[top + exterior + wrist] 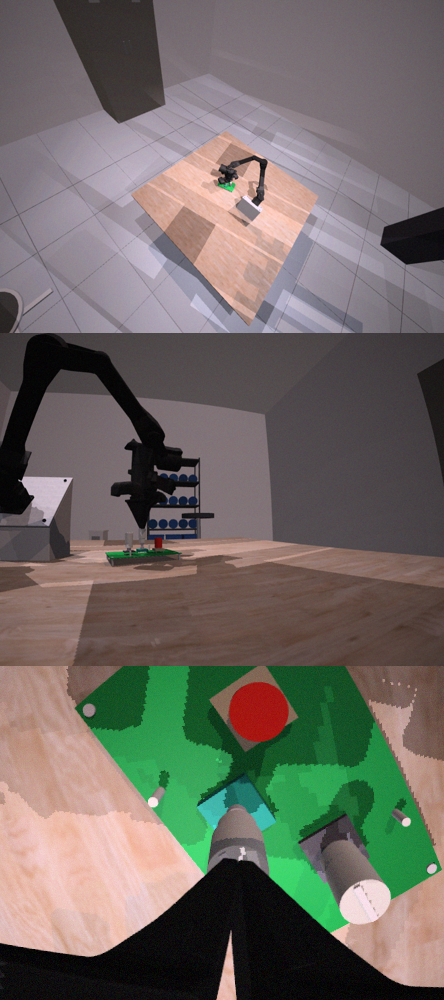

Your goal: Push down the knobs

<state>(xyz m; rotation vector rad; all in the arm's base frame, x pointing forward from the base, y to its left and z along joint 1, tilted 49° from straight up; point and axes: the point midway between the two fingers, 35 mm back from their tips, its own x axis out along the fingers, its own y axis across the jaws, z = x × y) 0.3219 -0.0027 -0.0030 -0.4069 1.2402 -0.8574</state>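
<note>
Right now my gripper tip is 4 cm to the left of the knob, 3 cm past it and 2 cm above it.
</note>
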